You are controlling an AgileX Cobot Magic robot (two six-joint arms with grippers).
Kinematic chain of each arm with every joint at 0, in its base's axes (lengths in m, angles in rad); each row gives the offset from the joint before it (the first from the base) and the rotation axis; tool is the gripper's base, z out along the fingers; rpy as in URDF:
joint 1: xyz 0 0 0.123 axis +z
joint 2: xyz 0 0 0 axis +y
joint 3: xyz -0.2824 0 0.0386 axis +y
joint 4: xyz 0.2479 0 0.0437 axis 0.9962 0 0.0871
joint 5: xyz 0 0 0 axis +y
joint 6: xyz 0.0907 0 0.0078 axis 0.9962 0 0.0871
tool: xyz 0 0 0 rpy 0 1.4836 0
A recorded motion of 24 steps. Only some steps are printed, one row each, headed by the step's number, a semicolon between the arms.
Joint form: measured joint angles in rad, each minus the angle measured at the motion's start. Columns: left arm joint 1, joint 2, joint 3, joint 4, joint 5, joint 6; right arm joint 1, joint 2, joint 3, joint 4, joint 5, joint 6.
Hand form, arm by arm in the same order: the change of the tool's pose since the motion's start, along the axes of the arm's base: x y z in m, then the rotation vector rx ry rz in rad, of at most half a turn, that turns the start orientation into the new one. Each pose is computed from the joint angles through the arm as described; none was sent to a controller.
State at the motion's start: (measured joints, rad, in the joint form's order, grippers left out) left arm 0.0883 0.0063 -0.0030 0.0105 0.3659 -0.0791; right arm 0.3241 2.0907 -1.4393 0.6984 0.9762 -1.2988
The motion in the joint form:
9: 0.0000 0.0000 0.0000 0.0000 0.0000 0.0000; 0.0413 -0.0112 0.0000 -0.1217 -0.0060 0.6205
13: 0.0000 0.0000 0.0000 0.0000 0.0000 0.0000; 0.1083 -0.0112 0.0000 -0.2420 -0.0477 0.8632
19: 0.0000 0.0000 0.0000 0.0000 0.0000 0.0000; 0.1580 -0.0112 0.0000 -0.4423 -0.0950 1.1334
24: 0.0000 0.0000 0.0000 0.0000 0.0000 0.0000; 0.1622 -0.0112 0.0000 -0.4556 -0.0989 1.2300
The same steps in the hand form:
9: 0.0000 0.0000 0.0000 0.0000 0.0000 0.0000; -0.0075 0.0072 -0.0001 -0.1205 0.2631 -0.4322
13: 0.0000 0.0000 0.0000 0.0000 0.0000 0.0000; -0.0157 0.0238 -0.0038 -0.2101 0.2729 -0.5513
19: 0.0000 0.0000 0.0000 0.0000 0.0000 0.0000; -0.0180 0.0293 -0.0077 -0.3207 0.2134 -0.6897
24: 0.0000 0.0000 0.0000 0.0000 0.0000 0.0000; -0.0183 0.0300 -0.0079 -0.3223 0.2398 -0.7704

